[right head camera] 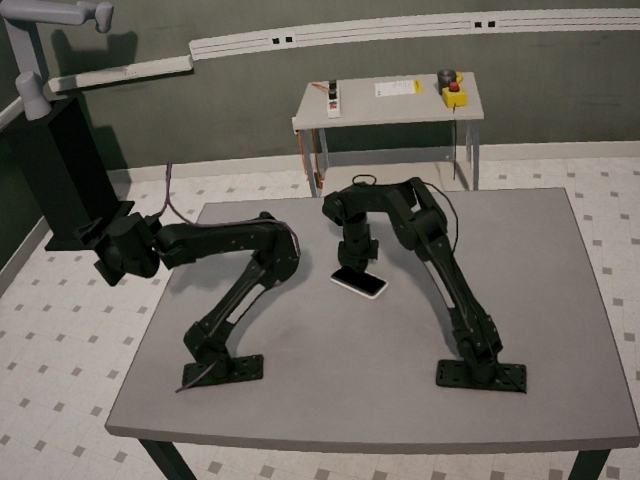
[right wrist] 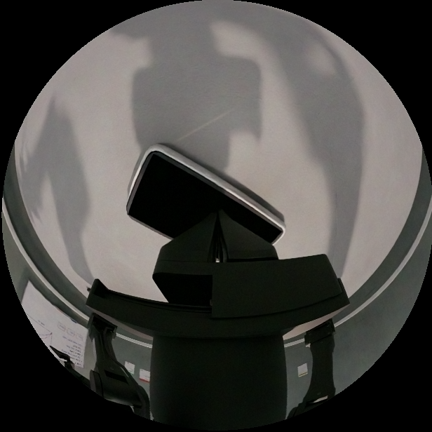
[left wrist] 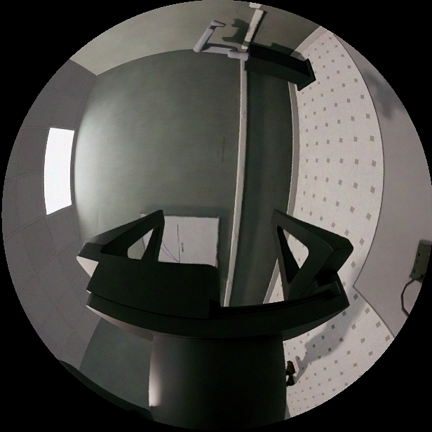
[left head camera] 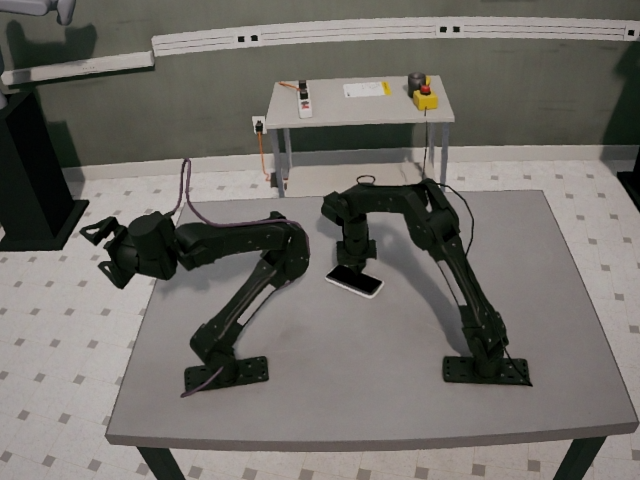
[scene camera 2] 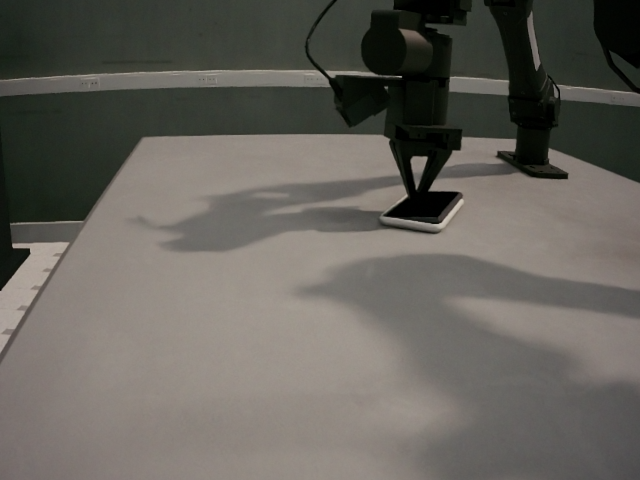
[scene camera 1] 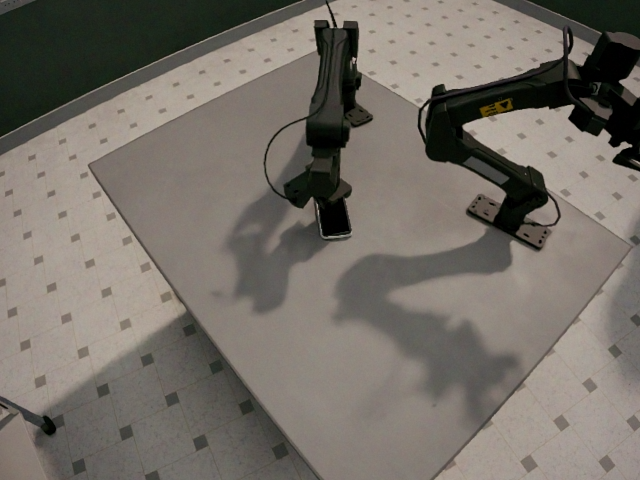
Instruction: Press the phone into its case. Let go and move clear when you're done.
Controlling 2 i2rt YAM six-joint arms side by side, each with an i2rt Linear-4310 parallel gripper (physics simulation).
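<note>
The phone (left head camera: 361,283) (scene camera 1: 334,219) (scene camera 2: 436,206) (right wrist: 175,195) lies screen up in its white case (scene camera 2: 439,227) on the table. In scene camera 2 a strip of the phone's dark side shows above the case rim, along the near and right edges. My right gripper (left head camera: 357,270) (scene camera 2: 417,194) (right wrist: 217,214) is shut with nothing between its fingers and points down; its tips are at the screen, near the phone's far long edge in the left head camera. Whether they touch it is hard to tell. My left gripper (left head camera: 93,248) (left wrist: 217,215) is open and empty, raised beyond the table's left edge.
Both arms stand on the grey table (left head camera: 351,403) (scene camera 1: 206,155). Behind it in the left head camera is a small side table (left head camera: 330,111) with a power strip (left head camera: 304,105), a paper and a yellow emergency-stop box (left head camera: 425,100). A black pedestal (left head camera: 36,170) stands at the left.
</note>
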